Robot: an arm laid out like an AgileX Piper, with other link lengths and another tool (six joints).
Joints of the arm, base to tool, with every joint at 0 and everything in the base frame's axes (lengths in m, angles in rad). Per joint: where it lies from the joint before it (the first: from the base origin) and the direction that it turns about. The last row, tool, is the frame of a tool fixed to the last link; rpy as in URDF.
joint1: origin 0 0 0.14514 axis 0 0 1
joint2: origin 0 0 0 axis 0 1 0
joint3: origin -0.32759 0 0.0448 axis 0 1 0
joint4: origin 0.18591 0 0.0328 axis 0.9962 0 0.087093
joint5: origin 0 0 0 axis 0 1 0
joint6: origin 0.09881 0 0.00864 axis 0.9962 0 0.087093
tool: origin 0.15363 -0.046 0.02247 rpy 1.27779 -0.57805 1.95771
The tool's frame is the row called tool.
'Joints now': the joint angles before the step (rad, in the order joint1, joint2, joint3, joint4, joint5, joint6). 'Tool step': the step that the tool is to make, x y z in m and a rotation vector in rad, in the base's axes. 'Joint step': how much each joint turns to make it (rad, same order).
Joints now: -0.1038, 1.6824, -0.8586, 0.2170, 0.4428, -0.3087
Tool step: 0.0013, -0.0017, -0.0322, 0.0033, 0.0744, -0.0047
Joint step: -0.0001, 0.1000, 0.0029, -0.0001, -0.0293, 0.0002
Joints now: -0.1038, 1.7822, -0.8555, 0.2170, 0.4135, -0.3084
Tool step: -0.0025, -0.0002, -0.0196, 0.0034, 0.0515, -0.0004
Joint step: 0.0002, 0.0582, 0.0012, -0.0011, -0.0081, 0.0004
